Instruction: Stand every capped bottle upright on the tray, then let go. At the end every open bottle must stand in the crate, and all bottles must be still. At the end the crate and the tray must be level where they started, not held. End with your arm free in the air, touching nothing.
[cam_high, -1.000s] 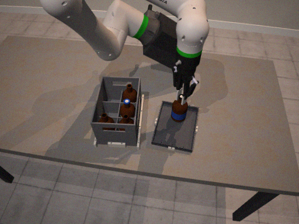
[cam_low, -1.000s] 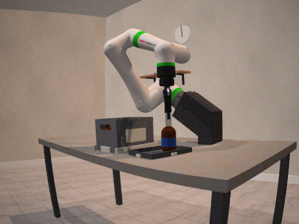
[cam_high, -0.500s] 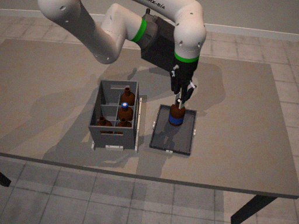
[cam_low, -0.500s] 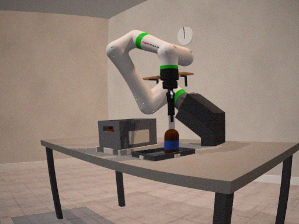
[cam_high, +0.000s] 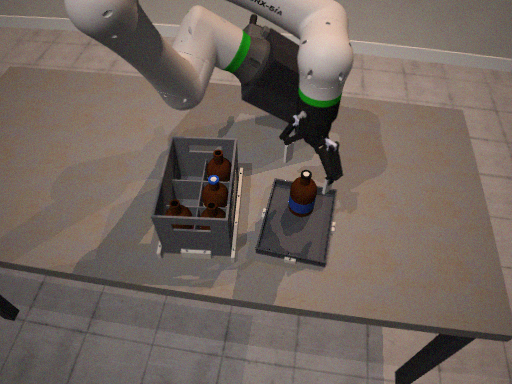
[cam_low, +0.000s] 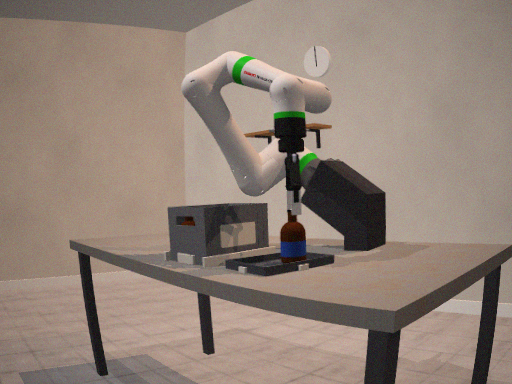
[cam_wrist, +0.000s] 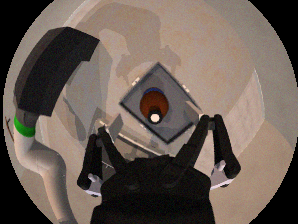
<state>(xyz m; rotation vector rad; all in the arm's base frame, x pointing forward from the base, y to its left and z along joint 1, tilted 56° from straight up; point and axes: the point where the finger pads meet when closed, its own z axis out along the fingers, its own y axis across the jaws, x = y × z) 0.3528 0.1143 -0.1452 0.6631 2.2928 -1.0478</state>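
Now: hand 8 cm above the white-capped bottle. Also, from my hand: open bottle (3 cm behind, 24 cm to the right, 7 cm below); grey crate (6 cm ahead, 28 cm to the right, 8 cm below); dark tray (5 cm ahead, 1 cm to the right, 15 cm below).
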